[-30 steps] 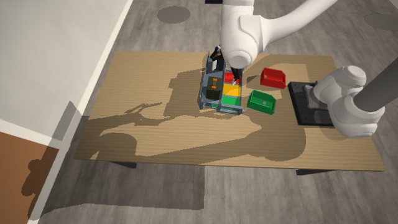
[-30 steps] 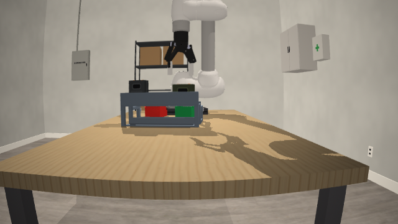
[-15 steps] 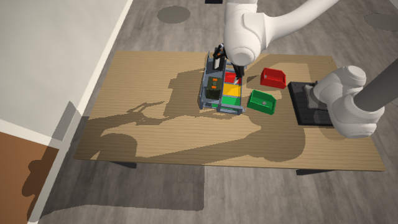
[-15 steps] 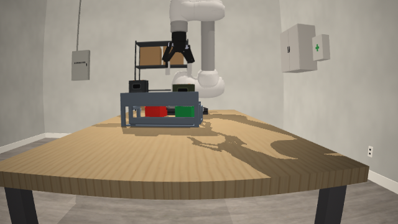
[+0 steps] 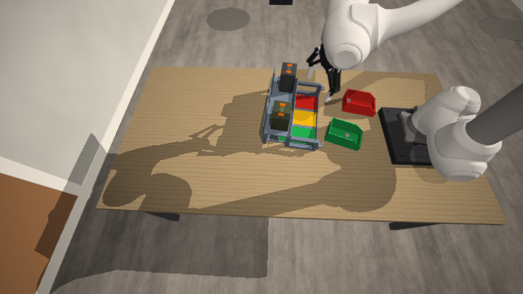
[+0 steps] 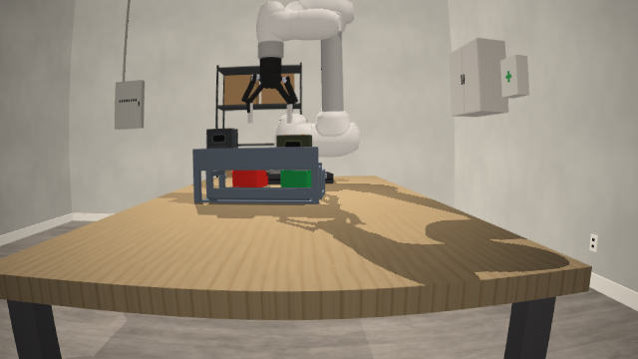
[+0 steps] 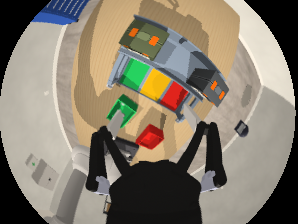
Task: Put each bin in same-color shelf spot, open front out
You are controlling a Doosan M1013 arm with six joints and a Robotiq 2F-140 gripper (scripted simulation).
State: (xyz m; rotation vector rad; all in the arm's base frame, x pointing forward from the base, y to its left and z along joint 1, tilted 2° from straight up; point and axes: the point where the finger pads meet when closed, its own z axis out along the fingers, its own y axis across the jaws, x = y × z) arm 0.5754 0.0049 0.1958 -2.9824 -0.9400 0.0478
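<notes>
Now: the red bin 280 mm behind my hand, 220 mm below it and 130 mm to the right of it. The rest, counted from my hand: green bin: 220 mm below, 190 mm behind, 80 mm to the left.
</notes>
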